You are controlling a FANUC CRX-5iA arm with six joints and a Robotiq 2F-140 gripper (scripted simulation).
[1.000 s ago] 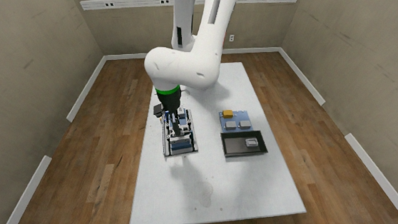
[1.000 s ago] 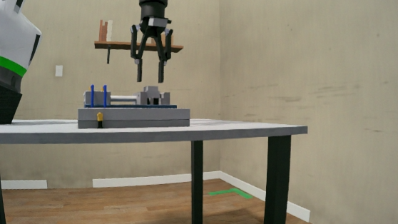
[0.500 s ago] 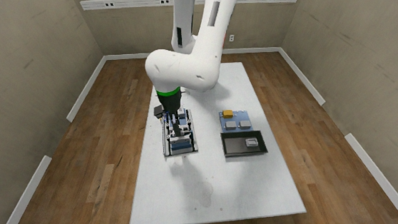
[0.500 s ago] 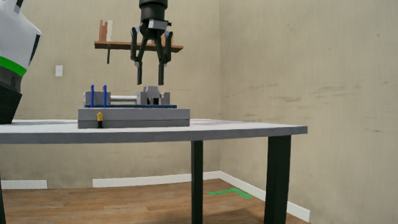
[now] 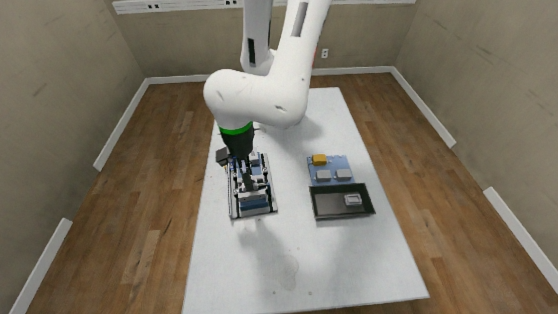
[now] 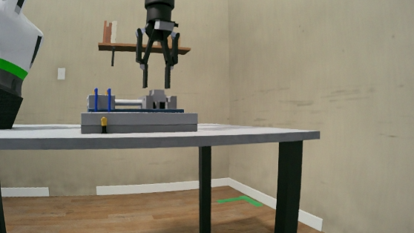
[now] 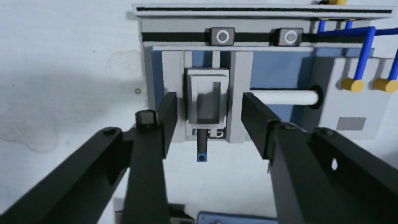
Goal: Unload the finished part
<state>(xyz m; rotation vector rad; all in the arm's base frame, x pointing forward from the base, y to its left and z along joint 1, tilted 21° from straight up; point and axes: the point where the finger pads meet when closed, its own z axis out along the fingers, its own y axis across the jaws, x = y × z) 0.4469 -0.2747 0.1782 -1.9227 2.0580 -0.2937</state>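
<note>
My gripper is now 8 cm past the vise screw rod, 1 cm to the right of it and 7 cm above it. The rest, counted from my hand: blue pallet (5 cm behind, 37 cm to the left, 15 cm below); orange block (10 cm behind, 33 cm to the left, 12 cm below).
</note>
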